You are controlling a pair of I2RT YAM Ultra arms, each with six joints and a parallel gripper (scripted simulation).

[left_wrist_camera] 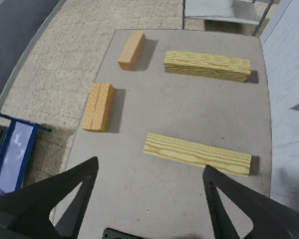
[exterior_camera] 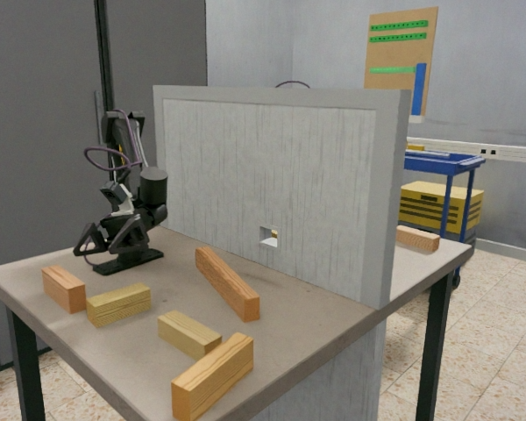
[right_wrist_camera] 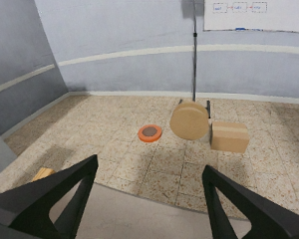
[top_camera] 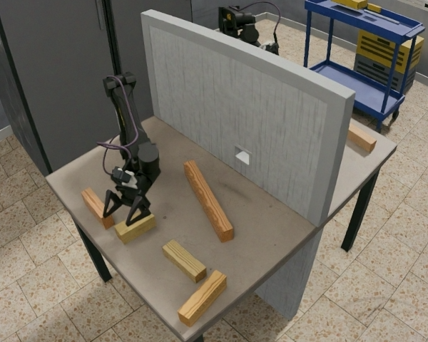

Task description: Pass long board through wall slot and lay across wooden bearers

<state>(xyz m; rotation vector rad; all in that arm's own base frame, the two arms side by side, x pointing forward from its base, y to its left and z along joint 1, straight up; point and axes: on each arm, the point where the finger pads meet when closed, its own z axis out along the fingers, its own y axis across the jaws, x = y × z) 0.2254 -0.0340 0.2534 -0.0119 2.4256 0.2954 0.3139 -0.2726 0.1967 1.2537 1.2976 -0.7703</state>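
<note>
Right now the long board is 33 cm to the left of my right hand, 17 cm below it and 3 cm ahead of it. Also, from my right hand: yellow bearer 75 cm to the left, 22 cm ahead, 17 cm below.
</note>
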